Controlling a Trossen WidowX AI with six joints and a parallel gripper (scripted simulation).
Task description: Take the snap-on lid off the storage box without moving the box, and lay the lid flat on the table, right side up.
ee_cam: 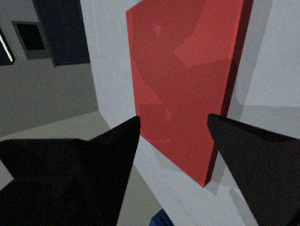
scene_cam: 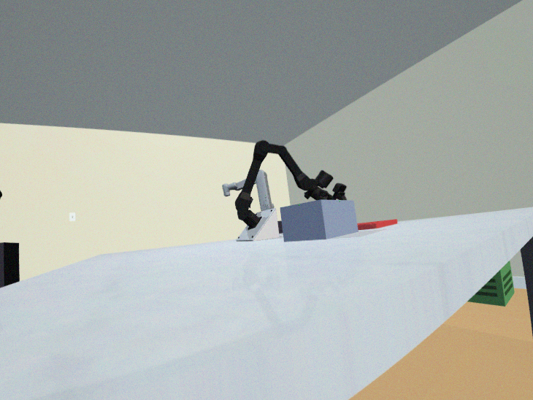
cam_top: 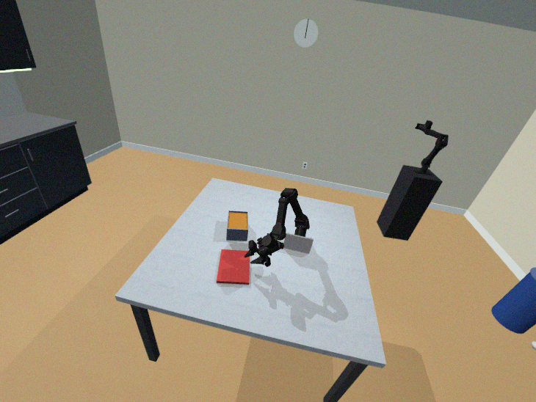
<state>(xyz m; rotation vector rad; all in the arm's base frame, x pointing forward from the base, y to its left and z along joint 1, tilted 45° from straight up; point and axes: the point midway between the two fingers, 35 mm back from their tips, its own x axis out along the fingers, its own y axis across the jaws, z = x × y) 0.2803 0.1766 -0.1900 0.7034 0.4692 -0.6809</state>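
Now: gripper tip 70 mm short of the red lid, 50 mm above it and 10 mm to the right of it. Also, from my gripper tip: grey storage box: 310 mm to the right, 120 mm ahead, 20 mm below.
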